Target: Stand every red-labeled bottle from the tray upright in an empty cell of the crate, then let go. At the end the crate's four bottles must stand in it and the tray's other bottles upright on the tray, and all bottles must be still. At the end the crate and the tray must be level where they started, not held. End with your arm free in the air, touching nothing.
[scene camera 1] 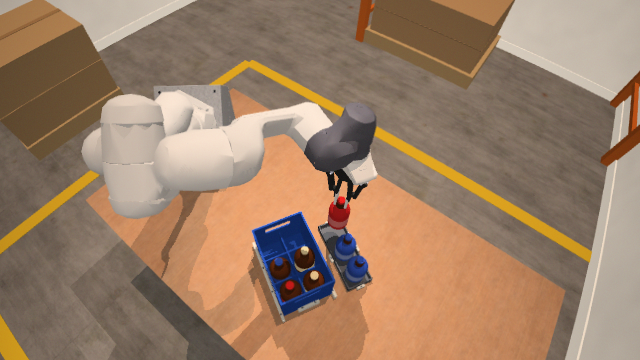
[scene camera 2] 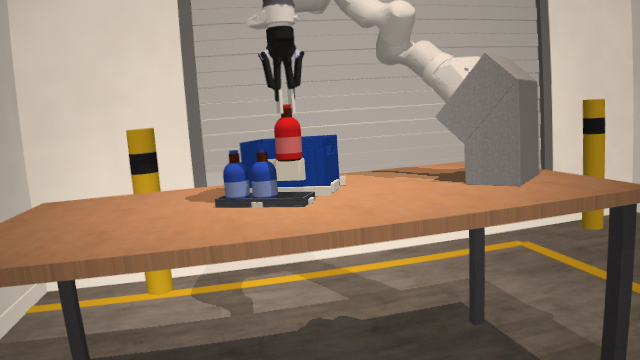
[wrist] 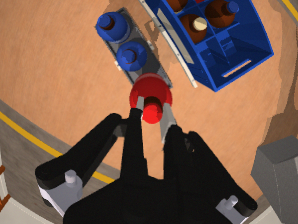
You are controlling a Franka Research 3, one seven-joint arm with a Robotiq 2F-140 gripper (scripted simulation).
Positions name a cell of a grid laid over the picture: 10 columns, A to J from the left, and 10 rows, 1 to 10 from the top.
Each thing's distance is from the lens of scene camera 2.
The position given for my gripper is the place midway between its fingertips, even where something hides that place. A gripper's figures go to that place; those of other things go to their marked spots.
my gripper (scene camera 2: E4): 128 cm
red-labeled bottle (scene camera 2: E4): 125 cm
blue crate (scene camera 2: E5): 138 cm
tray (scene camera 2: E6): 125 cm
